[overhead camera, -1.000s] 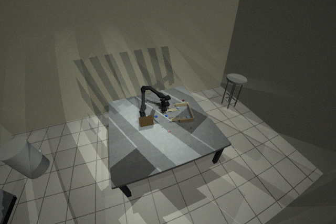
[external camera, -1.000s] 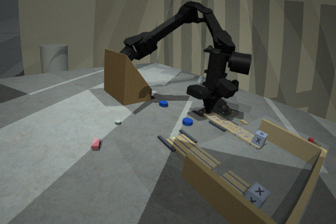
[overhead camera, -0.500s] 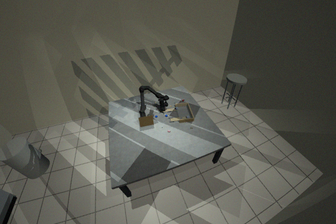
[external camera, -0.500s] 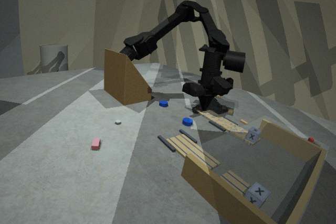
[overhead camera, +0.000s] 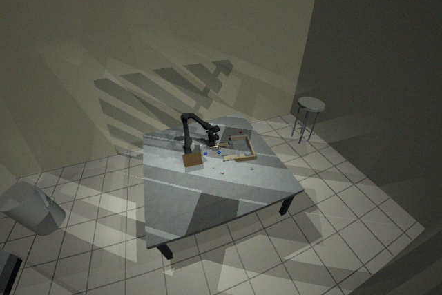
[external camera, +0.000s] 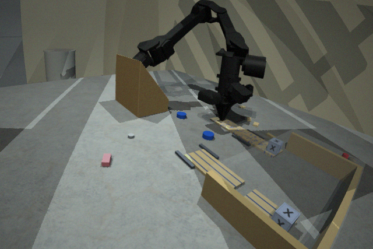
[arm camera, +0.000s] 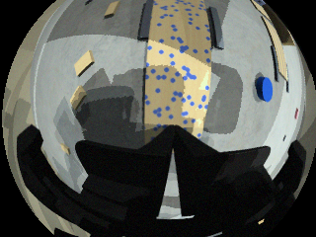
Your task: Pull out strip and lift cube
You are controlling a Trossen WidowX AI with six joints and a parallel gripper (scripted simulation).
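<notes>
Now: the dotted strip 9 cm ahead of my gripper tip and 1 cm to the right of it. Round my gripper tip: pink block (38 cm to the right, 2 cm ahead).
</notes>
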